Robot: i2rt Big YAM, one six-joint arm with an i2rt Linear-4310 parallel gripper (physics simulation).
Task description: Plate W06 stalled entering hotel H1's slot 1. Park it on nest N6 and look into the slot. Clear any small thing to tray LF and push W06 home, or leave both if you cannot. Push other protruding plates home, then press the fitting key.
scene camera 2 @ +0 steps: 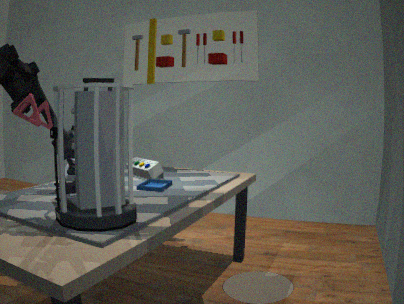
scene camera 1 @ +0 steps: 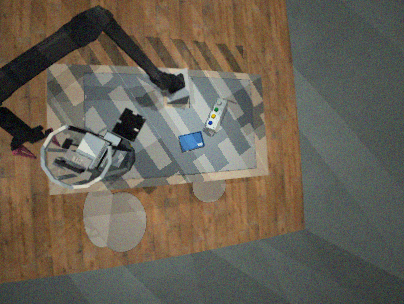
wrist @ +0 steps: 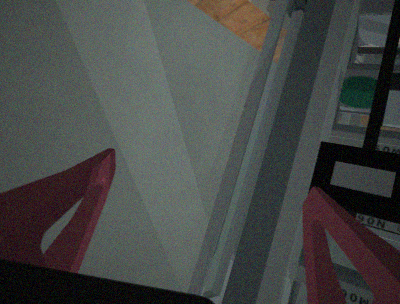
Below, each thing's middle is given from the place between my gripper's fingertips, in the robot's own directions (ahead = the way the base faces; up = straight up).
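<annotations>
I see the round plate rack [scene camera 2: 92,132] 80 mm below my hand, 50 mm ahead of my hand and 160 mm to the left of my hand.
</annotations>
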